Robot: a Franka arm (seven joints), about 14 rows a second.
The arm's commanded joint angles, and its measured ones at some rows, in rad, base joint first. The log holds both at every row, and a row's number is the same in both.
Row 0, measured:
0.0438 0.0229 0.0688 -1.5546 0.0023 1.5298 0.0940
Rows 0 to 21, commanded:
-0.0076 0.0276 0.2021 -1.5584 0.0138 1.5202 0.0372
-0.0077 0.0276 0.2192 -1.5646 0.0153 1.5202 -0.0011
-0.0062 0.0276 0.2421 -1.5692 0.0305 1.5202 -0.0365
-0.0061 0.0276 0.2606 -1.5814 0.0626 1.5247 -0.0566
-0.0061 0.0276 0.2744 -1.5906 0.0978 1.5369 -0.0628
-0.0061 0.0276 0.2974 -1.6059 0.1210 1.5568 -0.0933
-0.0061 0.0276 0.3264 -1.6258 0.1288 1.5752 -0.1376
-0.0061 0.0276 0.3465 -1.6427 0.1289 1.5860 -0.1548
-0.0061 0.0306 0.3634 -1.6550 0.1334 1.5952 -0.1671
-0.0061 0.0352 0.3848 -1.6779 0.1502 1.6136 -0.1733
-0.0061 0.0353 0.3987 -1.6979 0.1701 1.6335 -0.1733
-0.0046 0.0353 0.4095 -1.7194 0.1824 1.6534 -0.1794
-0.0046 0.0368 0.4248 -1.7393 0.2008 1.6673 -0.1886
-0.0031 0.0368 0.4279 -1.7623 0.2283 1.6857 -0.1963
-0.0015 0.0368 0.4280 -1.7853 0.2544 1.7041 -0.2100
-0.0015 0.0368 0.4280 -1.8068 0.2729 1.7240 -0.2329
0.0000 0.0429 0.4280 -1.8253 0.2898 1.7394 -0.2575
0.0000 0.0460 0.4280 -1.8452 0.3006 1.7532 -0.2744
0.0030 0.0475 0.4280 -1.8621 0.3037 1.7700 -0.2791
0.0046 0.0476 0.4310 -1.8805 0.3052 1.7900 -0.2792
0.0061 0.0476 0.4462 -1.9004 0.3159 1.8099 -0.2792
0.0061 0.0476 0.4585 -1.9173 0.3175 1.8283 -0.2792
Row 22, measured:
0.0117 0.0611 0.4330 -1.8733 0.2832 1.7844 -0.2518
